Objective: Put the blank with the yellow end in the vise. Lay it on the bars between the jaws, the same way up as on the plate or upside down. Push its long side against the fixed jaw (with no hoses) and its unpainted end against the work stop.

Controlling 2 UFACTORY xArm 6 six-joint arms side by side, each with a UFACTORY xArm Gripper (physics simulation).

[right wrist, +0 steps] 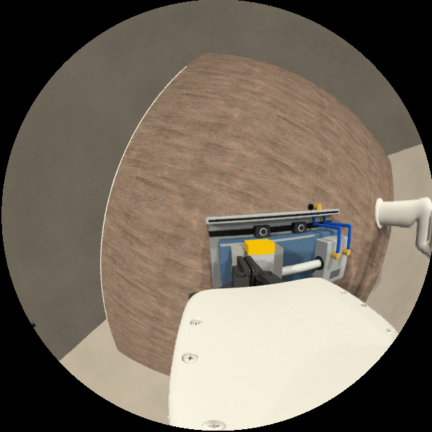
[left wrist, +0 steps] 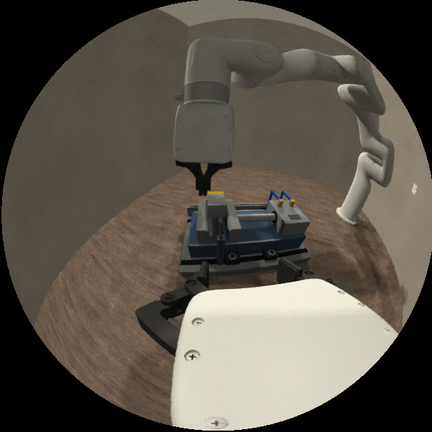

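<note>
The blank with the yellow end (left wrist: 216, 205) (right wrist: 259, 247) sits at the top of the vise, between the fixed jaw (left wrist: 203, 224) and the moving jaw (left wrist: 233, 224), and stands above them. It looks about level in the left wrist view. Its yellow end points away from the left arm, its grey end toward the work stop (left wrist: 220, 248). Contact with the bars, jaw and stop cannot be made out. My right gripper (left wrist: 203, 192) (right wrist: 242, 266) is shut and empty, its tips close to the blank. My left gripper (left wrist: 244, 271) is open and empty, in front of the vise.
The blue vise body (left wrist: 257, 246) (right wrist: 300, 250) stands on a grey base plate. Its grey cylinder block (left wrist: 287, 220) (right wrist: 330, 260) carries blue hoses on the right. The right arm (left wrist: 205, 132) reaches over the vise from its mount at the far right.
</note>
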